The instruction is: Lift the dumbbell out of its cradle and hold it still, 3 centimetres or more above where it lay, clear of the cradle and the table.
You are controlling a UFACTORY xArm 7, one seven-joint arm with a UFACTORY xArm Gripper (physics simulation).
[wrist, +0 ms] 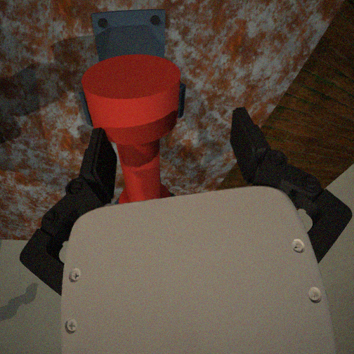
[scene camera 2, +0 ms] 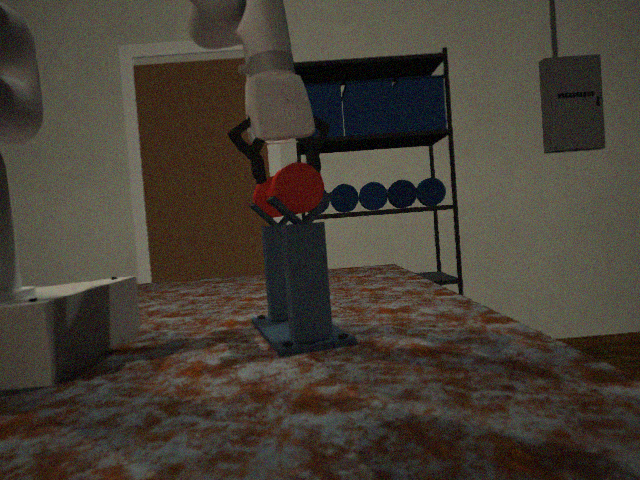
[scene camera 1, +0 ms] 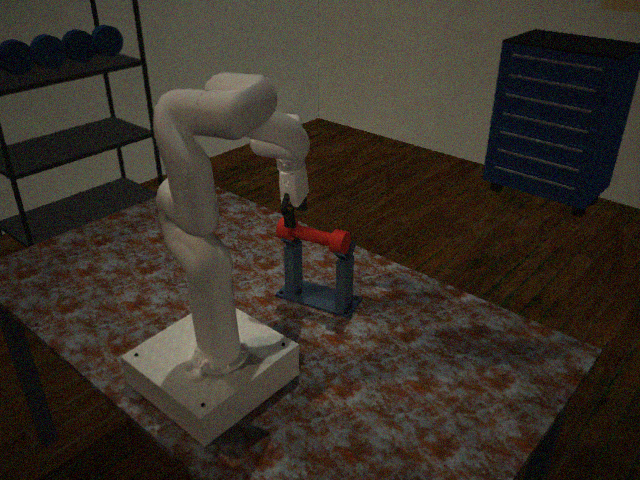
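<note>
The red dumbbell lies level in the forked tops of the blue-grey cradle, one head over each post. My gripper is wide open and empty, pointing down over the dumbbell near its left end in scene camera 1. The fingers stand to either side of the handle, their tips at about the dumbbell's upper part. In the wrist view the handle is nearer the left finger, with a wider gap to the right one. The far head is mostly hidden by the gripper body there.
The cradle stands on the mottled orange and grey table, beside the arm's white base block. A shelf rack and a blue drawer cabinet stand off the table.
</note>
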